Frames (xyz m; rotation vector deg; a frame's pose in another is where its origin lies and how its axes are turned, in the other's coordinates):
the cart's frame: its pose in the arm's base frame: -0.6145 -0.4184 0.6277 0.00 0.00 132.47
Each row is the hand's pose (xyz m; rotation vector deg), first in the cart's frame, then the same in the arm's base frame.
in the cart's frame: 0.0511 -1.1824 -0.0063 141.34 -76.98 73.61
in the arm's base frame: 0.2232 0.4177 0.6214 -105.80 -81.65 -28.18
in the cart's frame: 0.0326 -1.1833 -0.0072 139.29 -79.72 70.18
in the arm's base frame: 0.2363 0.4046 0.6205 -109.31 -80.74 -29.68
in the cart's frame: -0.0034 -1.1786 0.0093 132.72 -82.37 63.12
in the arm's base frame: 0.2572 0.3749 0.6370 -115.71 -79.26 -36.81
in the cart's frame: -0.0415 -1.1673 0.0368 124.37 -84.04 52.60
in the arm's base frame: 0.2746 0.3392 0.6645 -124.17 -78.15 -47.02
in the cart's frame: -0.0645 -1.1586 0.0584 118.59 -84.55 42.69
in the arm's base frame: 0.2837 0.3163 0.6861 -131.56 -78.26 -54.79
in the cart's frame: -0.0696 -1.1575 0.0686 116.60 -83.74 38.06
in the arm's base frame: 0.2863 0.3118 0.6963 -134.42 -79.34 -58.34
